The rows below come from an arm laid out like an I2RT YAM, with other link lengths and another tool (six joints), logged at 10 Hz.
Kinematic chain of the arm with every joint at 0, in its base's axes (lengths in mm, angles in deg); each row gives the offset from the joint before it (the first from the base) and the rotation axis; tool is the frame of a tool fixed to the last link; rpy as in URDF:
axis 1: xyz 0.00 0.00 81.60 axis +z
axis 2: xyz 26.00 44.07 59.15 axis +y
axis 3: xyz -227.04 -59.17 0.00 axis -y
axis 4: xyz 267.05 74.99 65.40 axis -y
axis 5: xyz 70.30 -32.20 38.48 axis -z
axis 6: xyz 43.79 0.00 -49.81 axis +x
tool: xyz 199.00 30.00 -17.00 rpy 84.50 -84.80 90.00
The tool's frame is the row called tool.
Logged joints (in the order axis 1, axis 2, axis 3, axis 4, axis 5, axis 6), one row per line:
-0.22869 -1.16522 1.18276 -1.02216 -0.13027 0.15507
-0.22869 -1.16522 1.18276 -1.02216 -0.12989 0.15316
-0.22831 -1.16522 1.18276 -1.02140 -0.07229 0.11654
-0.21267 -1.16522 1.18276 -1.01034 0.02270 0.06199
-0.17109 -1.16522 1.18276 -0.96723 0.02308 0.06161
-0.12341 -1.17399 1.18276 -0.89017 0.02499 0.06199
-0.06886 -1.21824 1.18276 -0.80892 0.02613 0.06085
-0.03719 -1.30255 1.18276 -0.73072 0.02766 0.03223
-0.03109 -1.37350 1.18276 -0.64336 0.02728 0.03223
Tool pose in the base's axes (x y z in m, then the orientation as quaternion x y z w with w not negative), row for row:
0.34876 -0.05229 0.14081 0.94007 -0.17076 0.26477 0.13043
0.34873 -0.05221 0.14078 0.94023 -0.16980 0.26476 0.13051
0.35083 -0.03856 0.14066 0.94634 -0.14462 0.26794 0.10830
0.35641 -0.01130 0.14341 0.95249 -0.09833 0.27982 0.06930
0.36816 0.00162 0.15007 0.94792 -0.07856 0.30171 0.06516
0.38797 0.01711 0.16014 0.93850 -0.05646 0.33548 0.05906
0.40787 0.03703 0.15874 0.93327 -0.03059 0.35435 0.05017
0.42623 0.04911 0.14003 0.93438 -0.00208 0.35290 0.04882
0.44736 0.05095 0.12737 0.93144 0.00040 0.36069 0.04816
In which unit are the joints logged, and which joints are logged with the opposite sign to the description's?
The joints are logged in radians. Opposite sign: axis 2, axis 5.
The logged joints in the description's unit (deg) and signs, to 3 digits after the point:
-13.103 66.762 67.767 -58.565 7.464 8.885
-13.103 66.762 67.767 -58.565 7.442 8.775
-13.081 66.762 67.767 -58.522 4.142 6.677
-12.185 66.762 67.767 -57.888 -1.301 3.552
-9.803 66.762 67.767 -55.418 -1.322 3.530
-7.071 67.265 67.767 -51.003 -1.432 3.552
-3.945 69.800 67.767 -46.348 -1.497 3.486
-2.131 74.631 67.767 -41.867 -1.585 1.847
-1.781 78.696 67.767 -36.862 -1.563 1.847

